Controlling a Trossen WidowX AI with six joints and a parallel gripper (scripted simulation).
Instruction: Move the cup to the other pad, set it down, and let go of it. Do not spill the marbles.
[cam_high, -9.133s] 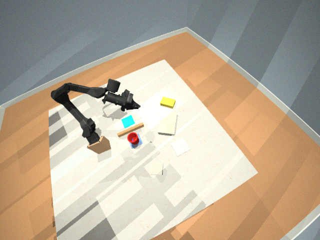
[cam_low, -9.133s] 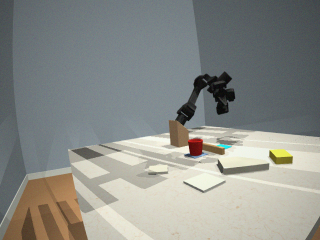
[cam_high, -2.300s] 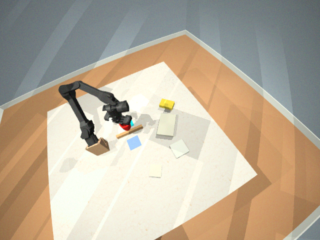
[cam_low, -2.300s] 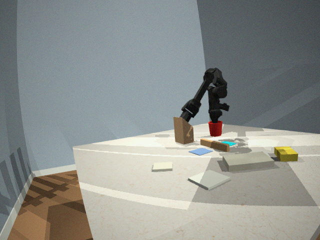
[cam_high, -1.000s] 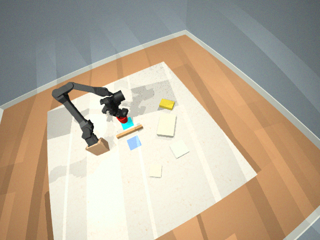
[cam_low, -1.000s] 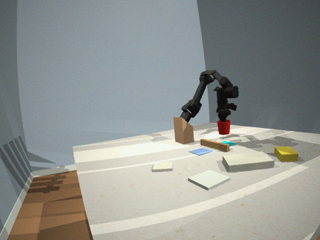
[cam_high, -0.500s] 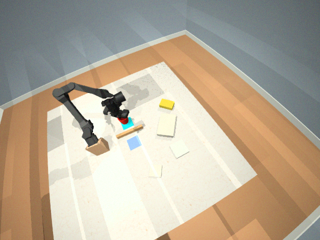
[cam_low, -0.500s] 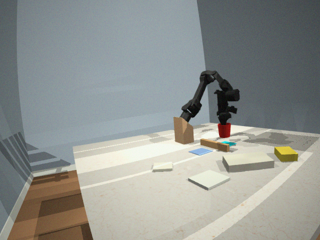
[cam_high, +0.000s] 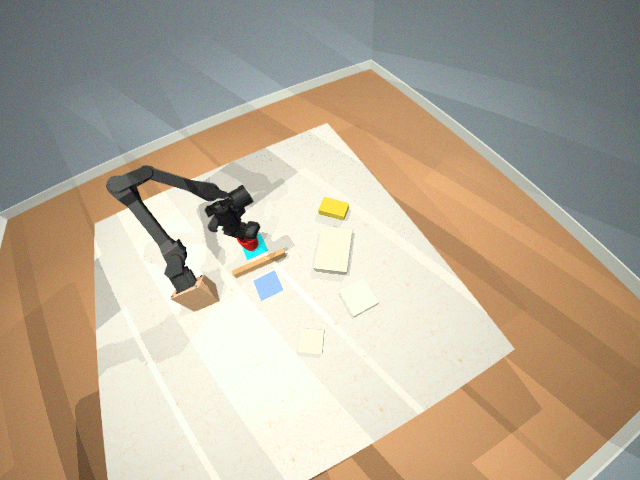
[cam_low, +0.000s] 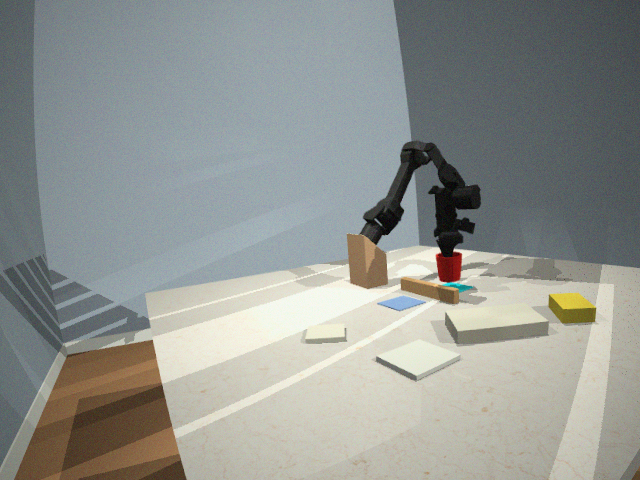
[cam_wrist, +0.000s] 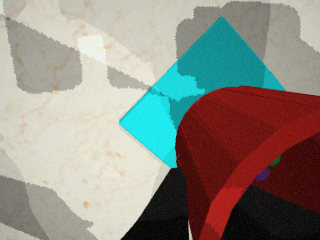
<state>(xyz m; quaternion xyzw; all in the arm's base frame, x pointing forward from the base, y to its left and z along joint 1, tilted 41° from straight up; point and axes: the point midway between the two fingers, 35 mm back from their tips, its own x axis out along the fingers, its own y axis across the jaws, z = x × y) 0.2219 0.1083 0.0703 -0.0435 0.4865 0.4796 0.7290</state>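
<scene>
The cyan pad is 7 cm below my gripper tip, 2 cm to the right of it and 2 cm ahead of it. The rest, counted from my gripper tip: red cup: 2 cm to the right, 2 cm ahead; then wooden bar: 11 cm to the right, 5 cm below, 2 cm ahead; then light blue pad: 20 cm to the right, 7 cm below, 1 cm ahead.
</scene>
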